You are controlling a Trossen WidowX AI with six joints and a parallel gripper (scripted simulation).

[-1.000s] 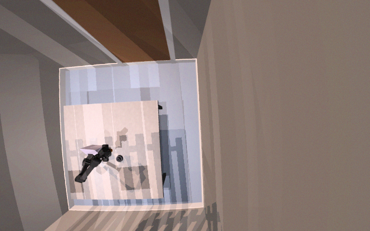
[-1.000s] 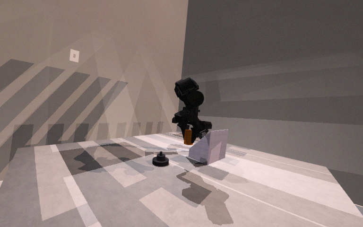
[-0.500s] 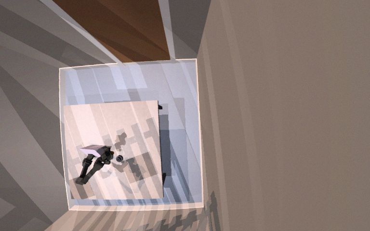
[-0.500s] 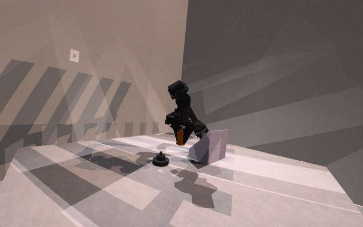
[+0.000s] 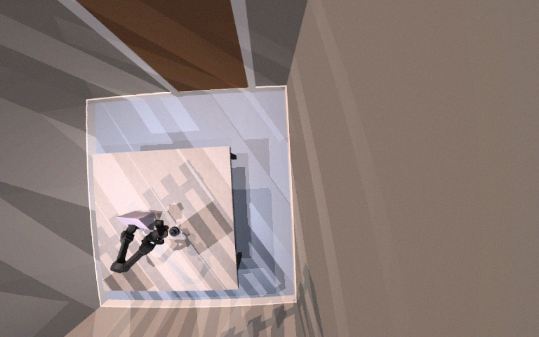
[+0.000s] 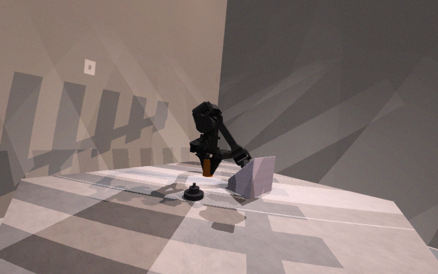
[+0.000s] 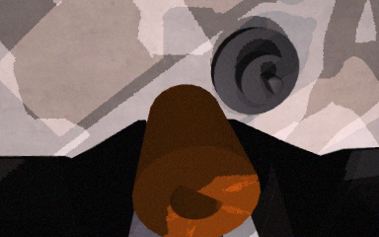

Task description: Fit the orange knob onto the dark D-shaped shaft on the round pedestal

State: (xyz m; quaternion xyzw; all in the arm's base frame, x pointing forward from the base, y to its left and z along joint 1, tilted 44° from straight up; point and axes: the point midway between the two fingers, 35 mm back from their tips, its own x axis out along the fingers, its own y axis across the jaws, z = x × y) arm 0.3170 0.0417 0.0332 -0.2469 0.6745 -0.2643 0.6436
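The dark round pedestal lies 70 mm to the right of my gripper tip and 90 mm below it. The rest, counted from my gripper tip: orange knob 20 mm above.
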